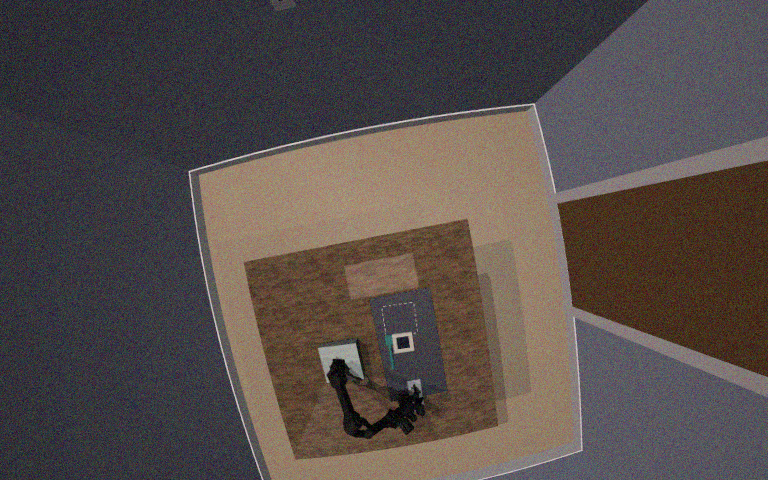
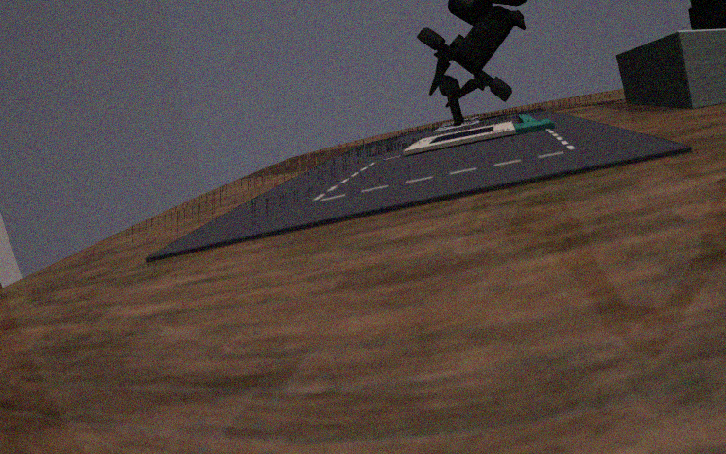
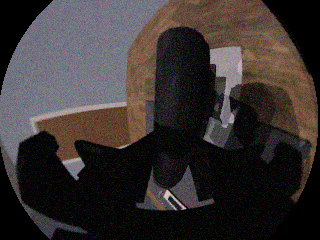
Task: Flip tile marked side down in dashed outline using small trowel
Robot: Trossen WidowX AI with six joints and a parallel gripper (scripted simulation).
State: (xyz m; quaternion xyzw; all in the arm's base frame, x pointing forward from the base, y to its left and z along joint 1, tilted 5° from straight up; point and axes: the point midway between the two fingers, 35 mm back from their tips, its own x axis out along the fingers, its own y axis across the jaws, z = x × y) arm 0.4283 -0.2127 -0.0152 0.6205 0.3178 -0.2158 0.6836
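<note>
Right now my gripper tip is 100 mm past the tile, 310 mm to the right of it and 40 mm above it. The rest, counted from my gripper tip: teal-handled trowel (170 mm behind, 280 mm to the left, 40 mm below).
</note>
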